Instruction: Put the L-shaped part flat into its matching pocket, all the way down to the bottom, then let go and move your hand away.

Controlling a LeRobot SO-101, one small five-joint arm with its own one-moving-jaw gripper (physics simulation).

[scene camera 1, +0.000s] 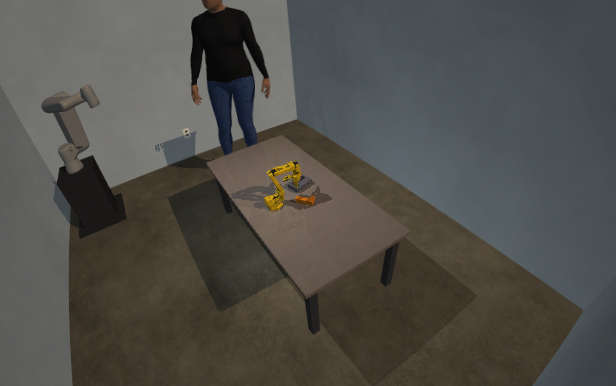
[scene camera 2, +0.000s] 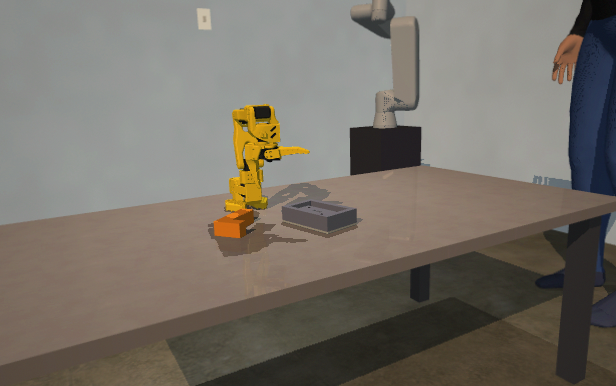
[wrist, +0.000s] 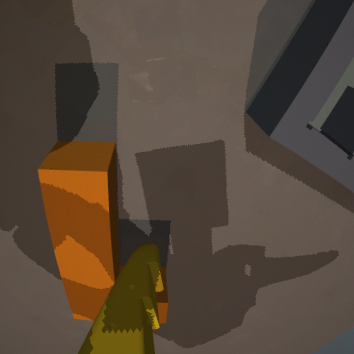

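Note:
The orange L-shaped part lies on the table, close in front of the yellow arm's base. The grey pocket block stands a little to its side, with its pocket empty. My gripper hangs above the table between the part and the block. It is fully open and holds nothing. In the wrist view only the fixed jaw shows, over the short leg of the part.
A person stands at the far end of the table, with a hand at the edge of the second scene view. A grey robot arm on a black pedestal stands by the wall.

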